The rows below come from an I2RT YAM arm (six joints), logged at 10 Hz.
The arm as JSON. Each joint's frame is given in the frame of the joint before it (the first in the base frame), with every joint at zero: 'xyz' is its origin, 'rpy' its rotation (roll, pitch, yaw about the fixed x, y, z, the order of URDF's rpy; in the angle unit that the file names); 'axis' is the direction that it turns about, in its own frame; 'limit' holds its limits. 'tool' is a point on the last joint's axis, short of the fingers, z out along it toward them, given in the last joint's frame.
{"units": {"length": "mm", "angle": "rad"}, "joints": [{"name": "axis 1", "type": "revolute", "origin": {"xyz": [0.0, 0.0, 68.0], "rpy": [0.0, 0.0, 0.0]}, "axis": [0.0, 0.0, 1.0], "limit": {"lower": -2.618, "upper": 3.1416}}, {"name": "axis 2", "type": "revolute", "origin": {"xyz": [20.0, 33.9, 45.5], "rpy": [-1.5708, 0.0, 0.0]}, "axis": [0.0, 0.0, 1.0], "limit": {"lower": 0.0, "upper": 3.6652}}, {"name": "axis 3", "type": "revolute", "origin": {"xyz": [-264.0, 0.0, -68.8], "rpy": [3.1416, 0.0, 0.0]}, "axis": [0.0, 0.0, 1.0], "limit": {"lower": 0.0, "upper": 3.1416}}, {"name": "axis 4", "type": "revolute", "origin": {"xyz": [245.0, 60.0, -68.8], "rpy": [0.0, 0.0, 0.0]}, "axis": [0.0, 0.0, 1.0], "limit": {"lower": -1.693, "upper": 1.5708}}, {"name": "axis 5", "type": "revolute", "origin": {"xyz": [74.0, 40.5, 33.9], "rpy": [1.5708, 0.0, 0.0]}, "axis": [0.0, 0.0, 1.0], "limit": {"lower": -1.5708, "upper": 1.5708}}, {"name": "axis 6", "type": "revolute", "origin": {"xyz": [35.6, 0.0, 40.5], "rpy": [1.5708, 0.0, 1.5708]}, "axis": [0.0, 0.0, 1.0], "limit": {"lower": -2.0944, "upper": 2.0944}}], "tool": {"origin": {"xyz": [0.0, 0.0, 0.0], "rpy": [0.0, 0.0, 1.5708]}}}
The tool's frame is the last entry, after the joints.
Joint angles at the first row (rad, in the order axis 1, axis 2, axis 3, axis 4, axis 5, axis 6):
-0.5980, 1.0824, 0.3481, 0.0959, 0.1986, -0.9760
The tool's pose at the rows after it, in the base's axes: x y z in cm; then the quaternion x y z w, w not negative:
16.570 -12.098 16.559 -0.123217 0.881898 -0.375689 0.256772
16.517 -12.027 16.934 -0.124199 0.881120 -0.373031 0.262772
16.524 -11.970 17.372 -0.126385 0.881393 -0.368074 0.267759
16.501 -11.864 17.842 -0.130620 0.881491 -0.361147 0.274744
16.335 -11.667 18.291 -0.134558 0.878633 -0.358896 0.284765
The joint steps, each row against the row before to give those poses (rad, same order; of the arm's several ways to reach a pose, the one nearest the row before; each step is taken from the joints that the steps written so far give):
0.0000, -0.0148, 0.0095, -0.0251, -0.0092, 0.0049
-0.0007, -0.0172, 0.0077, -0.0203, -0.0126, 0.0027
0.0000, -0.0141, 0.0137, -0.0286, -0.0145, 0.0027
0.0000, -0.0172, 0.0137, -0.0316, -0.0214, 0.0015
0.0000, -0.0278, 0.0038, -0.0198, -0.0194, -0.0007

